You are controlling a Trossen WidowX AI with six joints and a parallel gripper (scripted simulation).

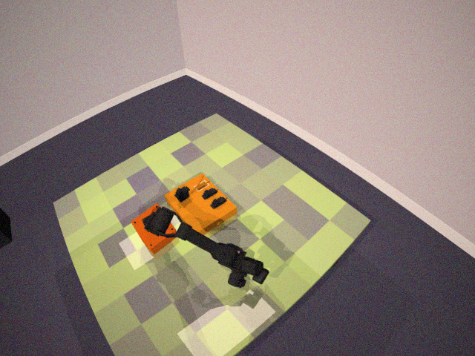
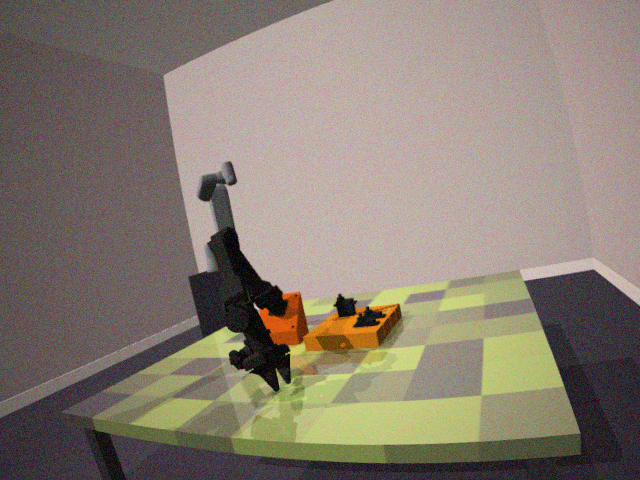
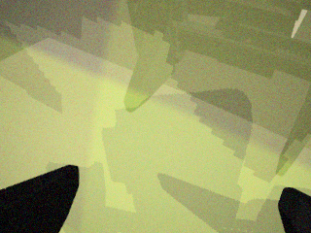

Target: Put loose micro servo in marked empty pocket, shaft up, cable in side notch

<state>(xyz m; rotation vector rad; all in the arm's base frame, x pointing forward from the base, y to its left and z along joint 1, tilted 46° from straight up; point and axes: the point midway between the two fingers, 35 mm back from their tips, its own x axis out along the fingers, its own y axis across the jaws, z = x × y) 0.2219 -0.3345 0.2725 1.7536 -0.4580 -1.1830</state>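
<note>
My gripper tip is now 450 mm to the right of the orange deck and 10 mm below it.
</note>
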